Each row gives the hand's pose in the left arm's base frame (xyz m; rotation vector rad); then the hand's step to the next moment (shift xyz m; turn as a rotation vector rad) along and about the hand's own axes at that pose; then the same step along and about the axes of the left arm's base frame.
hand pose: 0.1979 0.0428 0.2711 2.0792 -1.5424 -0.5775
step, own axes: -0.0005 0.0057 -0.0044 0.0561 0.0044 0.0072
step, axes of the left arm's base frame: -0.0018 -0.0004 0.0070 0.0078 -0.0559 -0.0057
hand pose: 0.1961 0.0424 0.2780 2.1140 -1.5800 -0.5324
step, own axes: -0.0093 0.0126 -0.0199 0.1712 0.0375 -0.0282
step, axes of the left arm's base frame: -0.0015 0.0082 0.0239 0.0323 -0.1705 0.0375
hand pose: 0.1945 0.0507 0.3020 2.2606 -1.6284 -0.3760
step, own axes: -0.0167 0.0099 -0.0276 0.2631 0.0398 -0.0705
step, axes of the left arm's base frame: -0.0028 0.0160 0.0296 0.0758 -0.2538 0.0750
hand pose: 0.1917 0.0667 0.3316 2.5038 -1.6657 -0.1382
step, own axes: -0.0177 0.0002 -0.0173 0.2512 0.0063 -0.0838
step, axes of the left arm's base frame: -0.0044 0.0173 0.0172 0.1037 -0.2292 0.0828
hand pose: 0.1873 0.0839 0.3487 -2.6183 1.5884 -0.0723
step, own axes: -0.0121 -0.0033 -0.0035 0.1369 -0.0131 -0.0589
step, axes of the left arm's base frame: -0.0030 0.0121 0.0038 0.0701 -0.1179 0.0598
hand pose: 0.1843 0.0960 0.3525 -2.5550 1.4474 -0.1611
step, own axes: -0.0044 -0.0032 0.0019 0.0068 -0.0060 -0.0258
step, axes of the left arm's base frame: 0.0008 0.0056 -0.0011 0.0036 -0.0059 0.0265
